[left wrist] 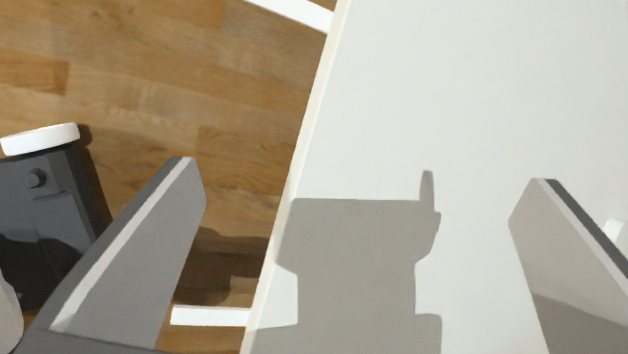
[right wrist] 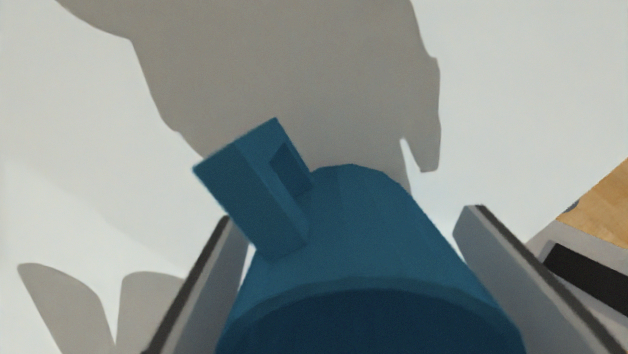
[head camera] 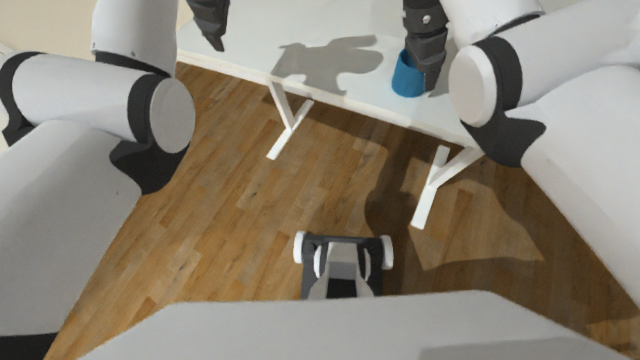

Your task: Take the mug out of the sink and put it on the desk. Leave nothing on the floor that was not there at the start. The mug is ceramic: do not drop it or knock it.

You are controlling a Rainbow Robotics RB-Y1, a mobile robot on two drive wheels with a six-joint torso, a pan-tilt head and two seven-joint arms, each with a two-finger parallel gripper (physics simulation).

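Frame: origin at the robot's base, x ahead, y left, z up, level; centimetres.
Seen in the pictures: left gripper, between the fingertips: (left wrist: 358,190) (head camera: 222,27); right gripper, between the fingertips: (right wrist: 348,223).
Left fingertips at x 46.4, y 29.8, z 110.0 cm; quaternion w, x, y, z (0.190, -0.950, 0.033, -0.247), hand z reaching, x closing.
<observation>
Offsets run from my left fingertips to a thing's top centre. "*": to the spot under its first point. Level surfaces: height alone.
The blue mug @(dy -47.9, dx -4.4, dz -6.9 cm) (head camera: 407,80) (right wrist: 365,225) stands upright on the white desk @(dz -15.0 cm) (head camera: 240,62) (left wrist: 390,100) (right wrist: 500,100), near its front edge at the upper right of the head camera view. My right gripper (right wrist: 348,223) is open, with a finger on each side of the mug; its fingers also cover part of the mug in the head camera view. The mug's handle shows at its upper left in the right wrist view, near the left-hand finger. My left gripper (left wrist: 358,190) is open and empty above the desk's front edge. The sink does not show.
White desk legs @(* dy +17.2, dx +51.3, dz -79.5 cm) (head camera: 282,107) (head camera: 425,205) (left wrist: 210,316) stand on the wooden floor @(dz -110.0 cm) (head camera: 225,200) (left wrist: 150,100). My wheeled base (head camera: 342,260) (left wrist: 45,200) is in front of the desk. A small white thing @(dy -27.4, dx +56.8, dz -12.6 cm) (left wrist: 614,232) shows at the right of the left wrist view, behind the finger.
</observation>
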